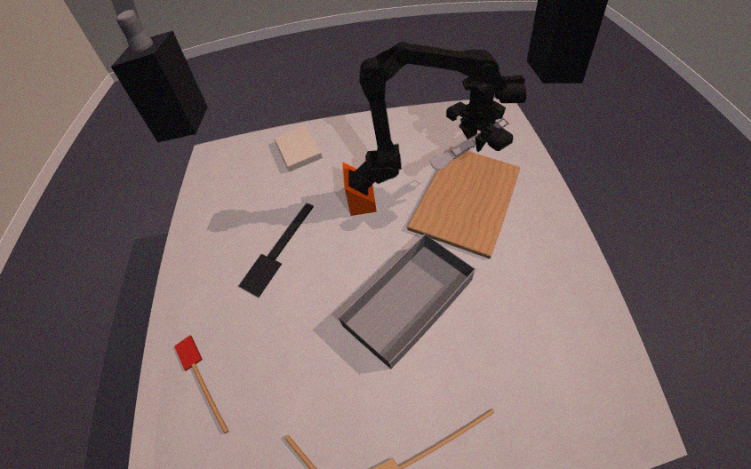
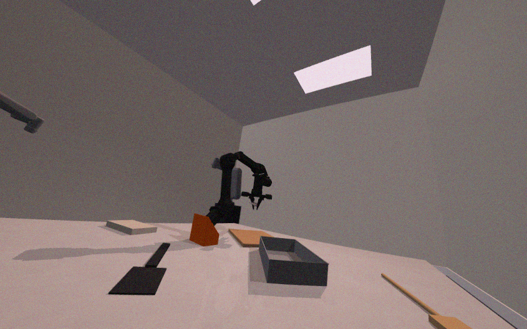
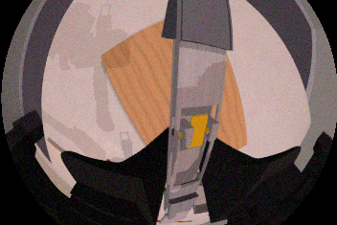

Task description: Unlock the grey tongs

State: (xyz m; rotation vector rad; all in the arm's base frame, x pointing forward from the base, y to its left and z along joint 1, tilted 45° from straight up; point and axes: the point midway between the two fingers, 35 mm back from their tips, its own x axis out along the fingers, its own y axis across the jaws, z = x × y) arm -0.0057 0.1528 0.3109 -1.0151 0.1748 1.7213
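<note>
The wooden board lies 3 cm ahead of my gripper tip, 1 cm to the right of it and 15 cm below it. Also, from my gripper tip: yellow lock slider: 1 cm behind, 2 cm to the left, 4 cm above; black spatula: 16 cm ahead, 58 cm to the right, 16 cm below; grey roasting tin: 35 cm ahead, 22 cm to the right, 13 cm below.
</note>
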